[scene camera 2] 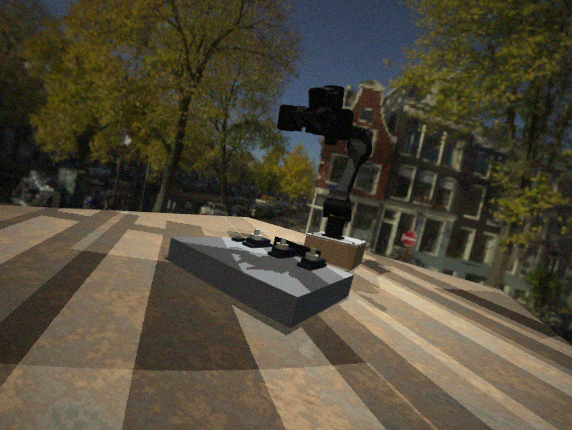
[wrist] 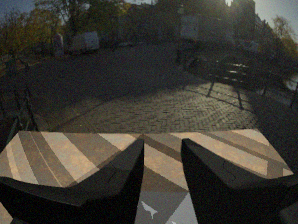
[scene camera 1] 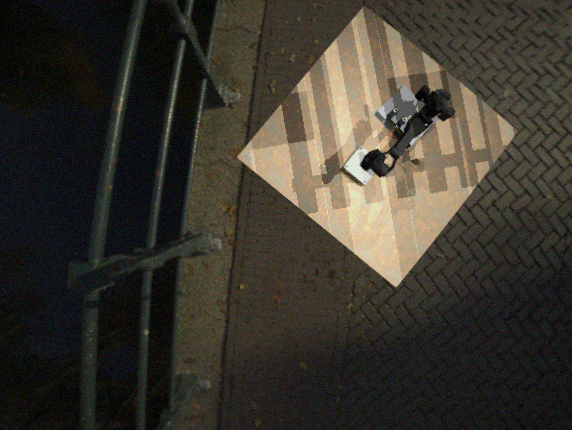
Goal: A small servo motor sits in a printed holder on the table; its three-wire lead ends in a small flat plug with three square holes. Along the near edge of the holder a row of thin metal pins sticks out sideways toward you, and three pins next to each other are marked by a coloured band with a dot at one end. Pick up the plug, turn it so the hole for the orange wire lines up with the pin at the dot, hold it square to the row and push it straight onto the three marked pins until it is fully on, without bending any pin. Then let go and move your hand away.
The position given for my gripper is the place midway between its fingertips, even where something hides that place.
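I can see my gripper [scene camera 2: 296,114], and the wrist view also shows my gripper [wrist: 162,145]. There is a grey printed holder [scene camera 2: 280,290] as well, and in scene camera 1 I see the grey printed holder [scene camera 1: 406,102] too.
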